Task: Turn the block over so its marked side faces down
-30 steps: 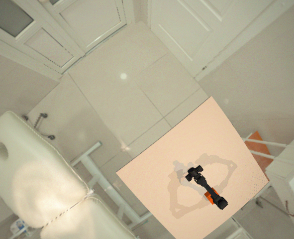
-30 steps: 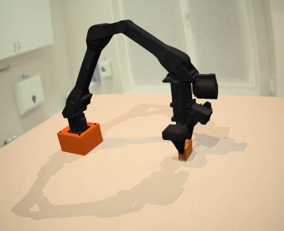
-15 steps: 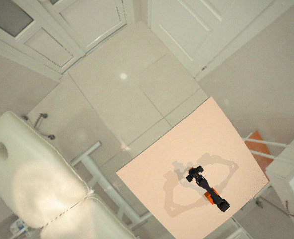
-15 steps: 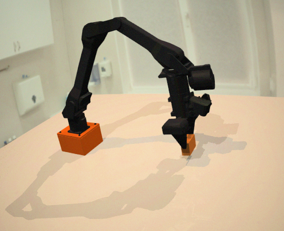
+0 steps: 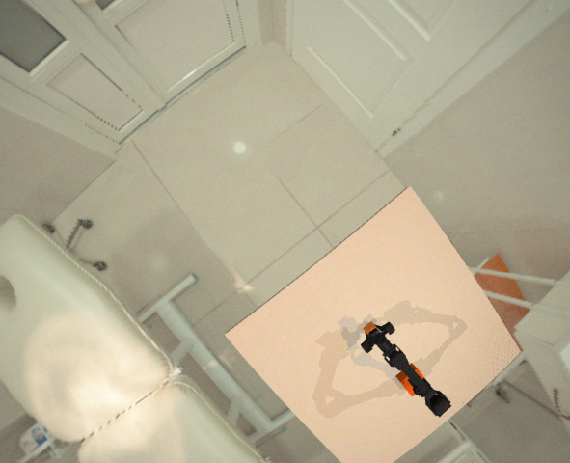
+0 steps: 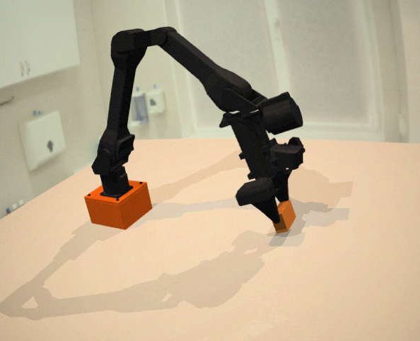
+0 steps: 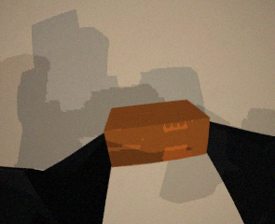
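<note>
My gripper tip is now right at the block.
</note>
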